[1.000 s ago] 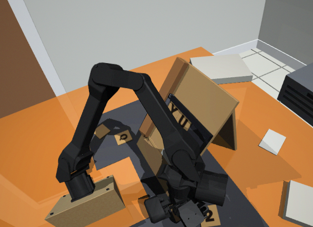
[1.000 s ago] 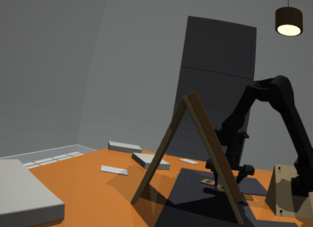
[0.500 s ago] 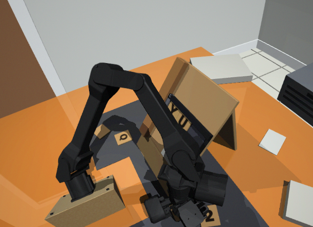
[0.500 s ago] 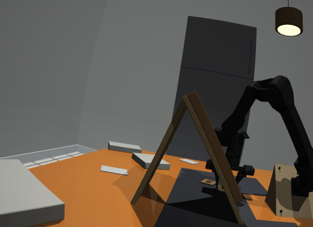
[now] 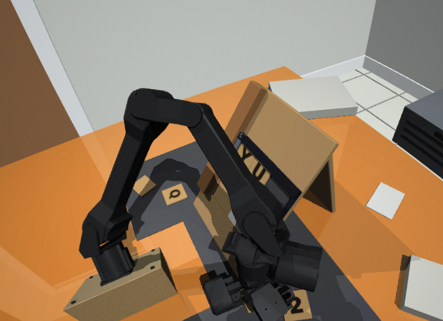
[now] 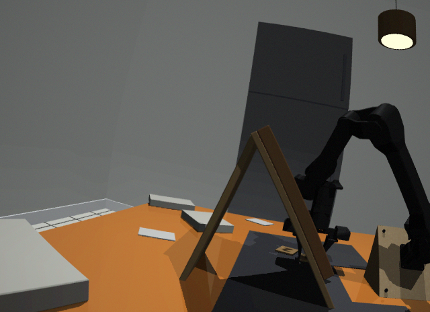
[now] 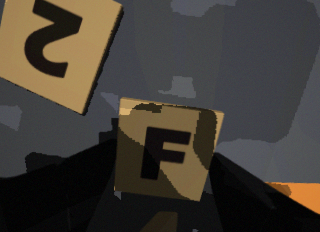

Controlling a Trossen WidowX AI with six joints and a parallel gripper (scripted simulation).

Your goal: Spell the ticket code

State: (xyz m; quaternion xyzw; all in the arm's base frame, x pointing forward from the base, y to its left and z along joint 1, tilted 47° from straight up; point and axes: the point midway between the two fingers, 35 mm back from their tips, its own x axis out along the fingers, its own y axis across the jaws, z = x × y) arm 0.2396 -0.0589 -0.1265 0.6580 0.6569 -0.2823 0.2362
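Now: the white ticket 130 mm to the left of my gripper tip, 90 mm above it and 50 mm ahead of it. From my gripper tip the other things lie so: f tile: right at my gripper tip; letter tile: 420 mm to the left, 140 mm behind; grey mat: 140 mm to the left, 40 mm behind.
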